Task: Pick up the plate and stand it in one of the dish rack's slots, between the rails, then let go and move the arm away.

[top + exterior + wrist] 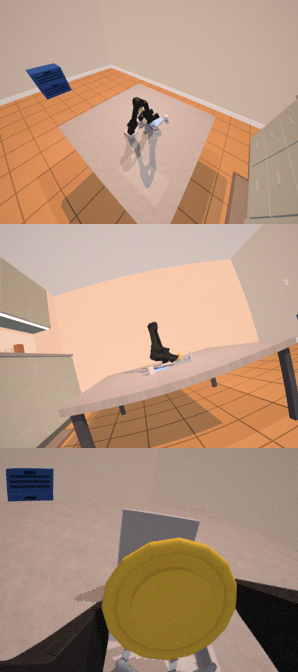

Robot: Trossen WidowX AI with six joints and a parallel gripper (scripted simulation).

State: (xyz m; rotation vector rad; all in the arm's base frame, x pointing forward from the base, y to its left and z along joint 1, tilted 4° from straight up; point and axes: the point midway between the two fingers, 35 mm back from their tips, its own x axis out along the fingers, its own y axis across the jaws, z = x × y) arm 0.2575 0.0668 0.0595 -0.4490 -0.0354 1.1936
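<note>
Now: gripper tip 10 mm to the left of the yellow-orange plate. Also, from my gripper tip: grey dish rack (30 mm below, 20 mm to the left, 10 mm ahead); blue spoon (200 mm to the right, 80 mm behind, 50 mm below); light blue placemat (180 mm to the right, 50 mm below, 30 mm ahead).
</note>
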